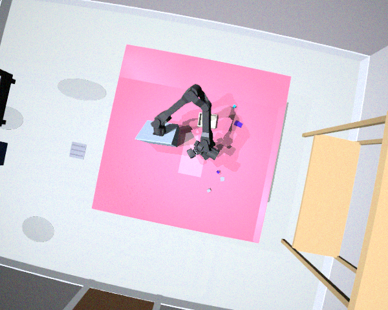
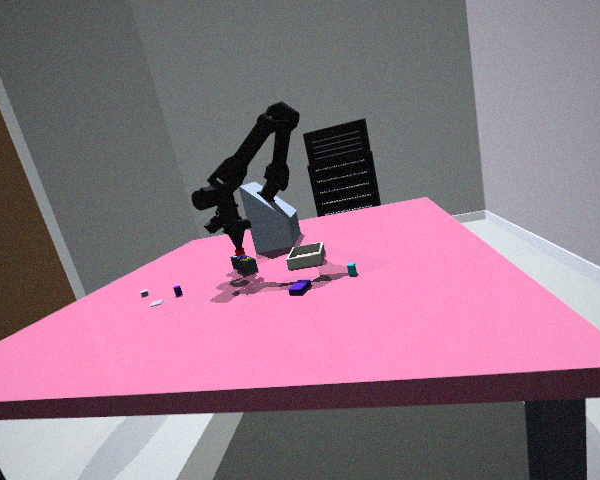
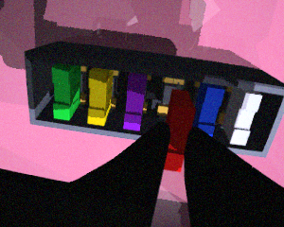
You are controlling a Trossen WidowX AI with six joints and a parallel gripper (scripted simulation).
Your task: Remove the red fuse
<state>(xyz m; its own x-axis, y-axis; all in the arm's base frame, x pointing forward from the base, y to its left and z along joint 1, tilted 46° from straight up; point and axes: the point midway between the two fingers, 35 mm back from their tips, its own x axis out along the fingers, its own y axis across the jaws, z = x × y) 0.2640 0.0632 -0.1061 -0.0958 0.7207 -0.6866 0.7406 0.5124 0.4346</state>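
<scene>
Right now my gripper tip is 220 mm to the right of the white tray and 60 mm above it. Round my gripper tip: red fuse: 10 mm below; purple block: 240 mm ahead, 250 mm to the left, 60 mm below; small dark blue piece: 170 mm ahead, 140 mm to the right, 50 mm below.
</scene>
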